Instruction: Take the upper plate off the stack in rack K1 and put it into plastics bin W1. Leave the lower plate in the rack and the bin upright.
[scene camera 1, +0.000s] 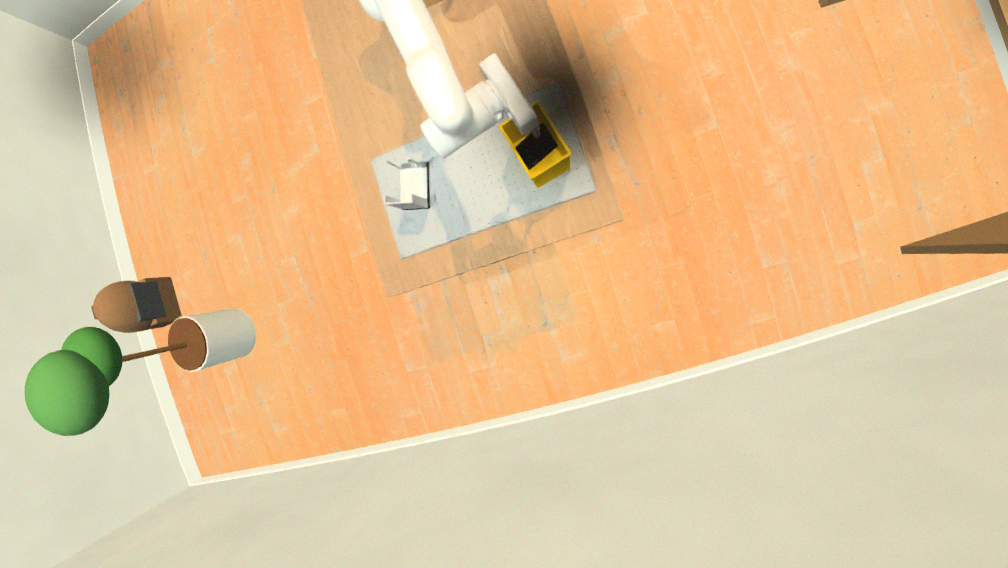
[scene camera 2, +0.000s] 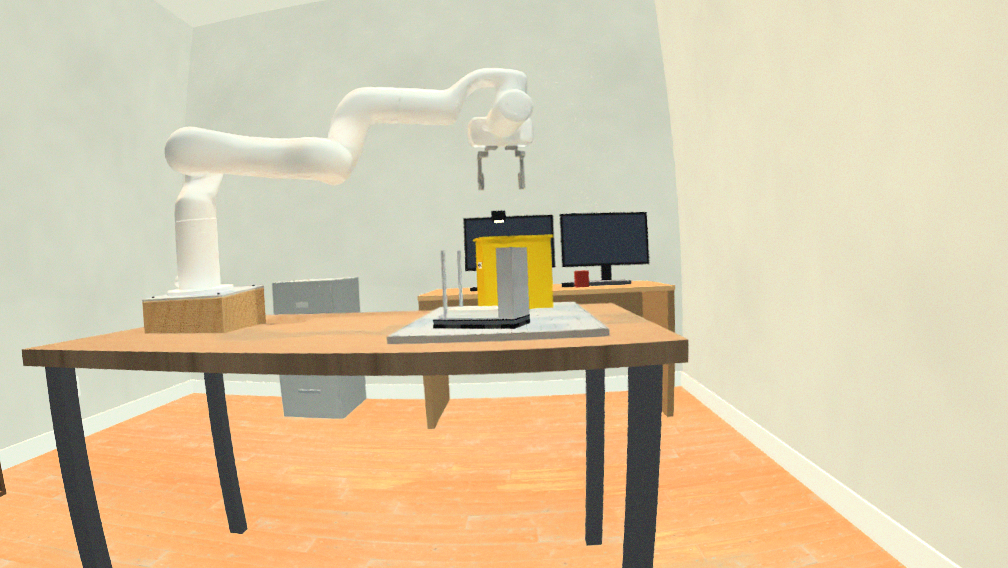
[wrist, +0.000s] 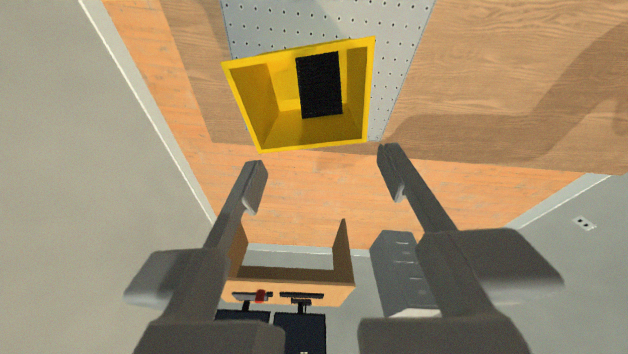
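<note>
The upper plate (scene camera 1: 534, 148) (wrist: 320, 86), black, is inside the yellow bin W1 (scene camera 1: 553, 170) (scene camera 2: 539, 275) (wrist: 251, 97). How far it tilts there I cannot tell. The bin stands upright. Rack K1, with a tall grey corner post (scene camera 2: 512, 282) and thin rods, stands at the other end of the board. A pale, flat lower plate (scene camera 1: 414, 183) appears to lie low in it, above a black base layer in scene camera 2. My gripper (scene camera 2: 501, 188) (wrist: 322, 154) is open and empty, high above the bin; its fingers are hidden in scene camera 1.
The bin and rack stand on a grey perforated board (scene camera 1: 469, 194) (scene camera 2: 564, 333) (wrist: 280, 22) on the wooden table (scene camera 1: 486, 264) (scene camera 2: 317, 342). Behind stand a desk (scene camera 2: 657, 310) with monitors (scene camera 2: 604, 238) and a red cup (scene camera 2: 581, 278), and a grey cabinet (scene camera 2: 317, 396) (wrist: 400, 275).
</note>
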